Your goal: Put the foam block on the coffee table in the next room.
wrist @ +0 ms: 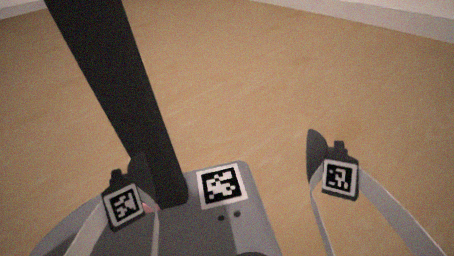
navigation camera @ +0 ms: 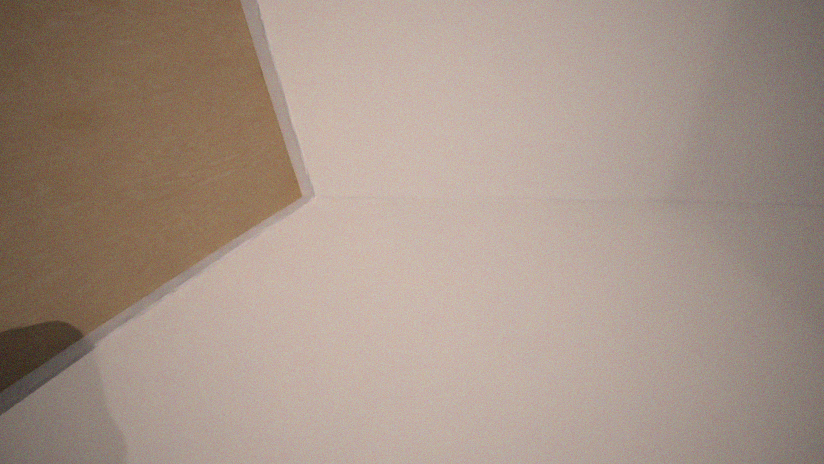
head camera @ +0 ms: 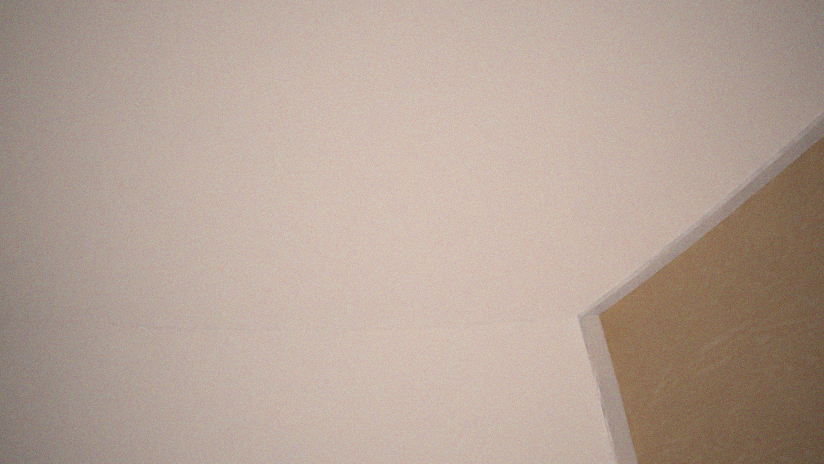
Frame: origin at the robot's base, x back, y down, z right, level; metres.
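Seen in the pictures: gripper, between the fingertips: [wrist: 228, 158].
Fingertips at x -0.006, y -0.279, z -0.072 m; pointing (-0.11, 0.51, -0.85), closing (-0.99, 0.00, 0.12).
A point is followed by its place in that frame.
My gripper [wrist: 228, 158] @(x -0.006, y -0.279, z -0.072 m) is open in the wrist view, its two dark fingertips wide apart at the lower left and the right. No object shows between them. Behind and below the fingers lies the grey robot base [wrist: 260, 220] @(x -0.035, y -0.159, z -0.070 m) with a square black-and-white marker. The foam block and the coffee table do not show in these views.
Pale walls [head camera: 288, 172] @(x -0.820, y -1.134, z 0.159 m) [navigation camera: 518, 288] @(x -0.826, y -1.255, z 0.156 m) meet at a corner, with a light baseboard [head camera: 691, 233] @(x -0.891, y -0.078, z 0.110 m) [navigation camera: 190, 268] @(x -0.693, y -0.015, z 0.205 m) [wrist: 400, 22] along the wooden floor [head camera: 738, 299] @(x -0.775, y 0.000, z -0.075 m) [navigation camera: 144, 144] @(x -0.553, y -0.001, z -0.270 m) [wrist: 240, 90] @(x -0.142, y 0.000, z -0.588 m). The robot's black mast [wrist: 120, 95] @(x 0.066, y -0.329, z -0.116 m) crosses the wrist view at the left. A dark shadow lies at the lower left of the navigation view.
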